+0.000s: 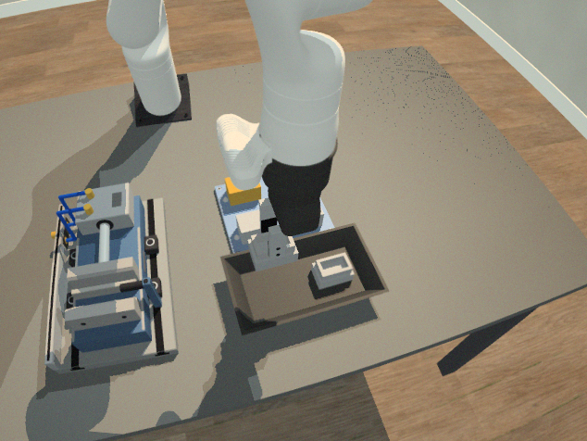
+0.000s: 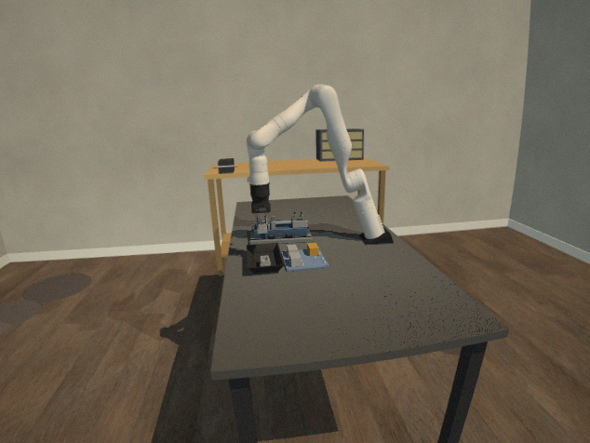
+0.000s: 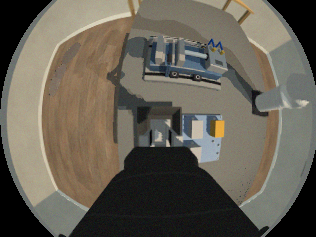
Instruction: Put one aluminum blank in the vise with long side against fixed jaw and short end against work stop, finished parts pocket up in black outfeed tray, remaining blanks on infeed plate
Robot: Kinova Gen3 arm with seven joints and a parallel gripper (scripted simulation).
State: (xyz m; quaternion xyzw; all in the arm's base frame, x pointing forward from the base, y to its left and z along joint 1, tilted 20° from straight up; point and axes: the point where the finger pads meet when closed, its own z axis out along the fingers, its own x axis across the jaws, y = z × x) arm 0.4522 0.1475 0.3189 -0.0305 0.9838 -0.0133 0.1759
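Now: the plain gray blank 14 cm below my hand and 12 cm behind it. Also, from my hand: yellow brass blank (21 cm behind, 14 cm below, 1 cm to the right); then vise (25 cm to the right, 13 cm below, 9 cm behind).
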